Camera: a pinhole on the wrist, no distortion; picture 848 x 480 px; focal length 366.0 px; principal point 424.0 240.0 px. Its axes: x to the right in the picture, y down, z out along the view. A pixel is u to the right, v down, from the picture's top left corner.
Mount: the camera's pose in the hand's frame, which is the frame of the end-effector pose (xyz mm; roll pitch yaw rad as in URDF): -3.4 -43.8 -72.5 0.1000 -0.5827 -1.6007
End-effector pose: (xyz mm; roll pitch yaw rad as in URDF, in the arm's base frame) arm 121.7 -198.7 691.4 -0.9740 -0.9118 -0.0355
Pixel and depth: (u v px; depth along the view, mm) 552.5 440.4 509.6
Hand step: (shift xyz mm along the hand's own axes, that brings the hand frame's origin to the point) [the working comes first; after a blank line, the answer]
In the camera's frame: 178.9 279.0 509.6

227.6 94.3 472.6
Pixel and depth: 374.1 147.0 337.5
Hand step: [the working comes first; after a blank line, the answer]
In the camera's frame: -46.0 -85.8 337.5

-115.8 178.2 175.4
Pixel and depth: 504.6 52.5 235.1
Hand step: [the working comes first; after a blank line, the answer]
In the camera's frame: 51.8 -120.4 235.1

-144.3 39.3 141.3
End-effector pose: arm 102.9 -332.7 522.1 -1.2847 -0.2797 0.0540
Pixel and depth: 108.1 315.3 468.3
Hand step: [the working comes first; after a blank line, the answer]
In the camera's frame: -404.2 96.3 468.3

63.6 553.7 102.2
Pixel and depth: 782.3 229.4 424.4
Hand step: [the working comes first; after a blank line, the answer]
In the camera's frame: 415.5 -12.3 424.4

-61.4 -157.3 507.7
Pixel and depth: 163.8 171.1 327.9
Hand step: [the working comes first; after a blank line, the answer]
In the camera's frame: -233.1 -61.7 327.9

-86.4 329.6 66.5
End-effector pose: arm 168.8 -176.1 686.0 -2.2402 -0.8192 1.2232
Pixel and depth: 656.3 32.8 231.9
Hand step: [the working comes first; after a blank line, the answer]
In the camera's frame: 147.2 -131.3 231.9

-157.2 -42.3 190.2
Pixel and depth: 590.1 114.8 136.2
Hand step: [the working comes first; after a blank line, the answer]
In the camera's frame: 61.8 -46.6 136.2

-62.7 -21.6 70.8
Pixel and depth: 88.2 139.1 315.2
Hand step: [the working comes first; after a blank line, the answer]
In the camera's frame: -289.2 -86.9 315.2

-109.0 368.8 23.0
